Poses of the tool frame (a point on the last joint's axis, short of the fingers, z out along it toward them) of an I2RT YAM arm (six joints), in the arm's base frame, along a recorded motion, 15 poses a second.
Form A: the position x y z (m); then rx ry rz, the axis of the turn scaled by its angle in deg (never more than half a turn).
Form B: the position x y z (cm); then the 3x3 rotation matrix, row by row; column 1 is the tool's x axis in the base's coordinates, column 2 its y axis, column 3 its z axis. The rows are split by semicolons. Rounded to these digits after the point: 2 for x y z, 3 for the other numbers.
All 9 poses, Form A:
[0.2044 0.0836 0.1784 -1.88 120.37 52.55]
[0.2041 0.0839 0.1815 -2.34 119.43 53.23]
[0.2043 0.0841 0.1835 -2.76 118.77 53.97]
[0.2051 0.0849 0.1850 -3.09 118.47 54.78]
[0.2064 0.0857 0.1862 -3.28 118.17 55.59]
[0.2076 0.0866 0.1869 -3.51 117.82 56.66]
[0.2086 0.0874 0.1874 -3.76 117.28 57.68]
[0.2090 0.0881 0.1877 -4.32 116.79 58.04]
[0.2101 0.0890 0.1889 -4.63 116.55 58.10]
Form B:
20.44 8.36 17.84; -0.660 -0.322 0.678; 0.279 0.734 0.620; -0.697 0.598 -0.395
20.41 8.39 18.15; -0.653 -0.335 0.680; 0.281 0.726 0.628; -0.704 0.601 -0.379
20.43 8.41 18.35; -0.649 -0.346 0.678; 0.283 0.717 0.637; -0.707 0.605 -0.367
20.51 8.49 18.50; -0.649 -0.354 0.673; 0.283 0.709 0.646; -0.706 0.610 -0.360
20.64 8.57 18.62; -0.650 -0.360 0.669; 0.285 0.700 0.655; -0.704 0.617 -0.352
20.76 8.66 18.69; -0.652 -0.368 0.663; 0.288 0.689 0.666; -0.701 0.625 -0.343
20.86 8.74 18.74; -0.651 -0.377 0.659; 0.292 0.677 0.676; -0.700 0.632 -0.331
20.90 8.81 18.77; -0.647 -0.387 0.656; 0.289 0.672 0.682; -0.705 0.631 -0.323
21.01 8.90 18.89; -0.645 -0.392 0.656; 0.288 0.671 0.684; -0.708 0.630 -0.320

